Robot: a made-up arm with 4 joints. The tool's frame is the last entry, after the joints.
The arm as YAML. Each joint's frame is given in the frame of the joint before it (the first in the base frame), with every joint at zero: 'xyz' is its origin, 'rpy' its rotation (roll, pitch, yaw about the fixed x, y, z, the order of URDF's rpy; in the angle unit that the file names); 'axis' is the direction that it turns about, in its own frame. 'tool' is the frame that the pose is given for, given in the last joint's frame.
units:
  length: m
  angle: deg
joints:
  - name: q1
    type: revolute
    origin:
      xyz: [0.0, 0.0, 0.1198]
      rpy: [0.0, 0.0, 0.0]
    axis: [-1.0, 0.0, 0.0]
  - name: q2
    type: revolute
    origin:
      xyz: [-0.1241, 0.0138, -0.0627]
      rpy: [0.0, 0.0, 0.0]
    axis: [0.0, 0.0, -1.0]
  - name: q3
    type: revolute
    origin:
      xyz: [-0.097, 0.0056, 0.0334]
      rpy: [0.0, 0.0, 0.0]
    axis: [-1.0, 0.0, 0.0]
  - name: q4
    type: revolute
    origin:
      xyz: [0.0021, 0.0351, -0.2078]
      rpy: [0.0, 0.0, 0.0]
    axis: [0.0, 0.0, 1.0]
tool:
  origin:
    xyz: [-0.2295, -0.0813, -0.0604]
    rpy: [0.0, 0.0, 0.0]
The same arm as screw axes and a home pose.
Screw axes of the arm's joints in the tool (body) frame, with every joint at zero. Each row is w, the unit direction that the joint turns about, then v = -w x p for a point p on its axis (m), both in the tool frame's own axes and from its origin. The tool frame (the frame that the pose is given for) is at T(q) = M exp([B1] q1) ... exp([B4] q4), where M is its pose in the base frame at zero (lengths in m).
B1 = (-1, 0, 0, 0, -0.2975, 0.0268)
B2 = (0, 0, -1, -0.0406, 0.3244, 0)
B3 = (-1, 0, 0, 0, -0.2682, 0.0462)
B4 = (0, 0, 1, 0.0813, -0.2295, 0)
M: xyz -0.4485 -0.0268 -0.1777 (m) quaternion w x y z 1 0 0 0

